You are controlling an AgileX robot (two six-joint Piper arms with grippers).
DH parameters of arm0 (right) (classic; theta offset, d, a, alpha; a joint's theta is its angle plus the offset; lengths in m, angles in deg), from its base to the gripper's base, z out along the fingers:
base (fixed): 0 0 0 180
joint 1: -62.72 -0.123 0 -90
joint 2: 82.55 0 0.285 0
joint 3: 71.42 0 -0.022 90
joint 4: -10.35 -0.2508 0 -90
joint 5: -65.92 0 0.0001 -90
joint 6: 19.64 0.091 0 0
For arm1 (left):
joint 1: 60.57 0.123 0 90
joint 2: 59.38 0 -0.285 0
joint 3: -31.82 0 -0.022 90
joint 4: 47.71 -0.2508 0 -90
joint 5: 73.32 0 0.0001 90
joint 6: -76.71 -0.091 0 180
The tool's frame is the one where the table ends.
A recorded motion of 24 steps. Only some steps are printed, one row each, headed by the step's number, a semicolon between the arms.
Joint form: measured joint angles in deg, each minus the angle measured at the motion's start. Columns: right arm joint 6, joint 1, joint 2, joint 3, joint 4, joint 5; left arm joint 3, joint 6, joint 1, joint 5, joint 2, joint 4.
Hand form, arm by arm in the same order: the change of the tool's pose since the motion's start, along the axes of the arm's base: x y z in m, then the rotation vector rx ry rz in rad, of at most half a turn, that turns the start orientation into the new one. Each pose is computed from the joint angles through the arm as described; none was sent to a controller.
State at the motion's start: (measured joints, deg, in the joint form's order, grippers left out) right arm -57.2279 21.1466 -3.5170 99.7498 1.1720 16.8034; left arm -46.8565 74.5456 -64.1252 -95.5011 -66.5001 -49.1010
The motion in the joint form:
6: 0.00 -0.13 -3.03 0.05 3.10 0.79; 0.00 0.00 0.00 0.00 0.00 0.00
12: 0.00 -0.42 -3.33 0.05 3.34 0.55; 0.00 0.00 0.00 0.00 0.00 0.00
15: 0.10 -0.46 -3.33 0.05 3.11 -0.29; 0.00 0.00 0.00 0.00 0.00 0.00
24: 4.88 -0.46 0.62 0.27 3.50 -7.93; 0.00 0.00 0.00 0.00 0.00 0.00
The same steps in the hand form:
6: 0.0077 0.0028 -0.0175 -0.0636 -0.0053 0.0202; 0.0000 0.0000 0.0000 0.0000 0.0000 0.0000
12: 0.0069 0.0040 -0.0194 -0.0726 -0.0009 0.0275; 0.0000 0.0000 0.0000 0.0000 0.0000 0.0000
15: 0.0055 0.0036 -0.0198 -0.0787 0.0134 0.0269; 0.0000 0.0000 0.0000 0.0000 0.0000 0.0000
24: -0.0091 -0.0093 0.0005 -0.1061 0.0801 -0.0356; 0.0000 0.0000 0.0000 0.0000 0.0000 0.0000

